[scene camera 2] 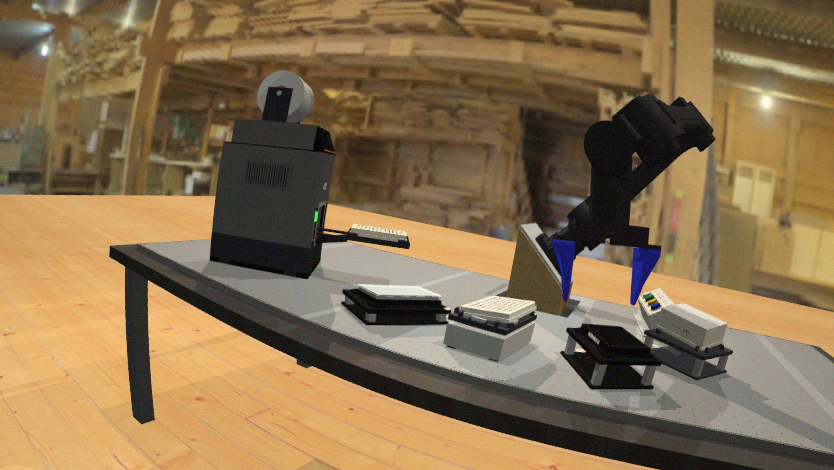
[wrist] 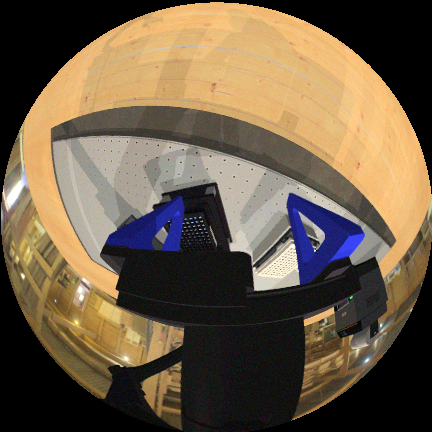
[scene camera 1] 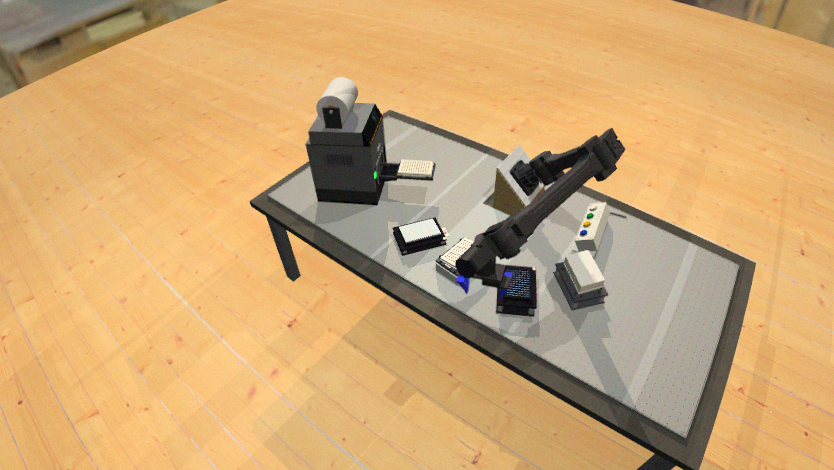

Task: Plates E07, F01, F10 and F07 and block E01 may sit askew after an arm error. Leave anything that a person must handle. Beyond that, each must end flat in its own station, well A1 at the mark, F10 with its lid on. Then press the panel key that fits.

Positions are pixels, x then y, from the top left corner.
Scene:
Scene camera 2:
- gripper: 599, 303
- dark plate with blue wells: 611, 339
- white plate with red wells: 506, 310
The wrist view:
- gripper: 236, 198
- dark plate with blue wells: 197, 234
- white plate with red wells: 283, 260
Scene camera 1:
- gripper: 483, 295
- dark plate with blue wells: 519, 289

